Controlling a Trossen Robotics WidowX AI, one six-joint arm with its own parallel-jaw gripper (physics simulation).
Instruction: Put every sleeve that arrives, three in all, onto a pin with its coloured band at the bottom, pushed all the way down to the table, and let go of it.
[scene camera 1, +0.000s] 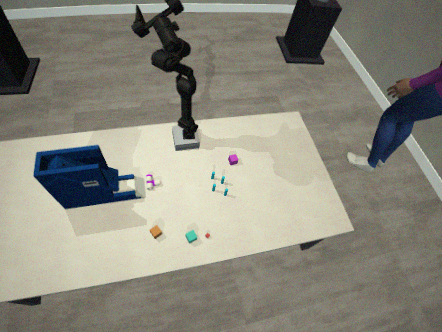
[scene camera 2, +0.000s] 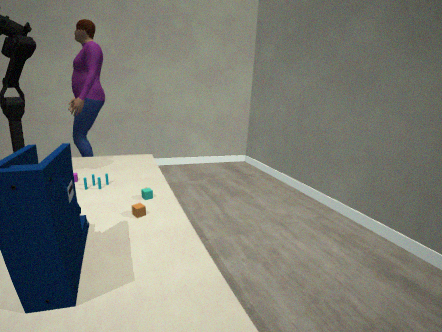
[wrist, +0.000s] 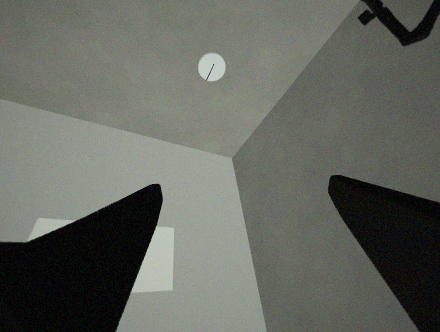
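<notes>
White sleeve pieces with magenta bands (scene camera 1: 150, 182) lie close together on the table beside the feeder's outlet; their exact number and band ends are too small to tell. They do not show in the scene camera 2 view. Four thin teal pins (scene camera 1: 223, 180) (scene camera 2: 99, 183) stand upright on the table, with no sleeve visible on them. My gripper (wrist: 244, 187) is open and empty, its two dark fingers wide apart in the wrist view. It is raised high behind the table, pointing up, far from sleeves and pins.
A blue feeder (scene camera 1: 82, 187) (scene camera 2: 30, 225) stands on the table (scene camera 1: 280, 200), its two-railed outlet toward the sleeves. A magenta cube (scene camera 1: 233, 159) is behind the pins. An orange cube (scene camera 1: 156, 231) (scene camera 2: 139, 210), a teal cube (scene camera 1: 191, 236) (scene camera 2: 147, 193) and a small red cube (scene camera 1: 207, 235) lie near the front edge.
</notes>
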